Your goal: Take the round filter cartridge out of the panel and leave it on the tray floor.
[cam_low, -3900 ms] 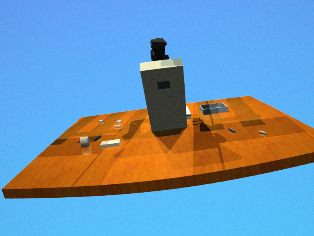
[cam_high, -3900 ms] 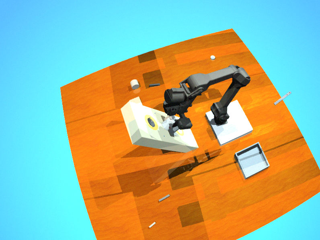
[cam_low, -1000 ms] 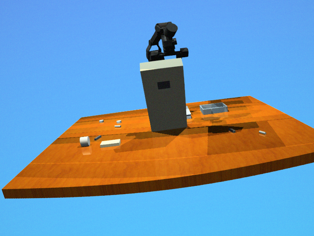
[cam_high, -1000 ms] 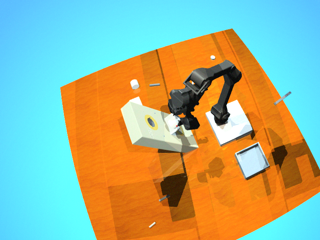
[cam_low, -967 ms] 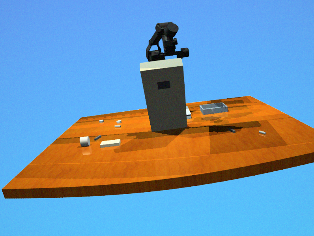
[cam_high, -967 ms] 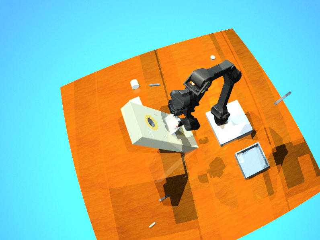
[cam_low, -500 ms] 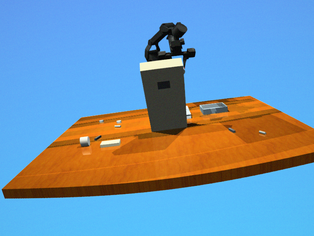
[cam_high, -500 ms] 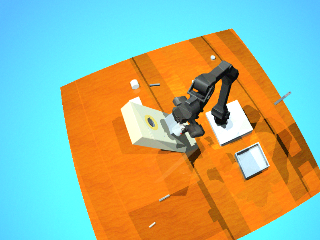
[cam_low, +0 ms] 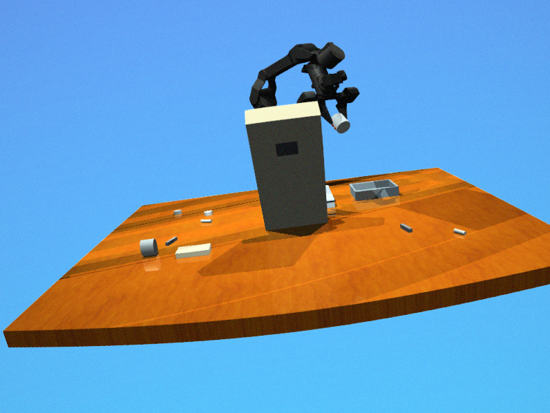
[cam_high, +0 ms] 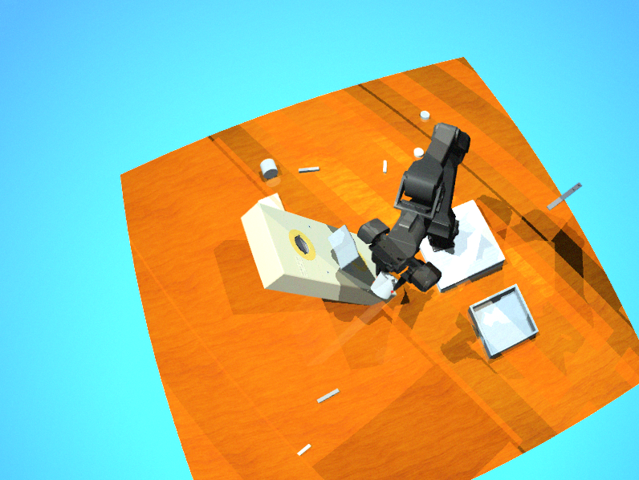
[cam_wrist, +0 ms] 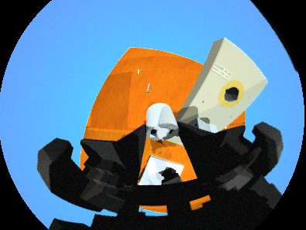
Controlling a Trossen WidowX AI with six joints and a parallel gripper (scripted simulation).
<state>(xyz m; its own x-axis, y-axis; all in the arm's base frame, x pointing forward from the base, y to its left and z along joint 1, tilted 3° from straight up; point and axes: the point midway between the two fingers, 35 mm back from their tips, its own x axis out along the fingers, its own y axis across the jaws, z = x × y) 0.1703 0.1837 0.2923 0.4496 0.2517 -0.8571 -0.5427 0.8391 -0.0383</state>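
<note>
Right now my gripper tip is 310 mm past the grey tray, 270 mm above it and 80 mm to the right of it. From my gripper tip the other things lie so: round filter cartridge: right at my gripper tip; then cream block: 400 mm to the right, 270 mm below, 230 mm ahead; then cream service panel: 140 mm to the right, 120 mm ahead, 90 mm below.
</note>
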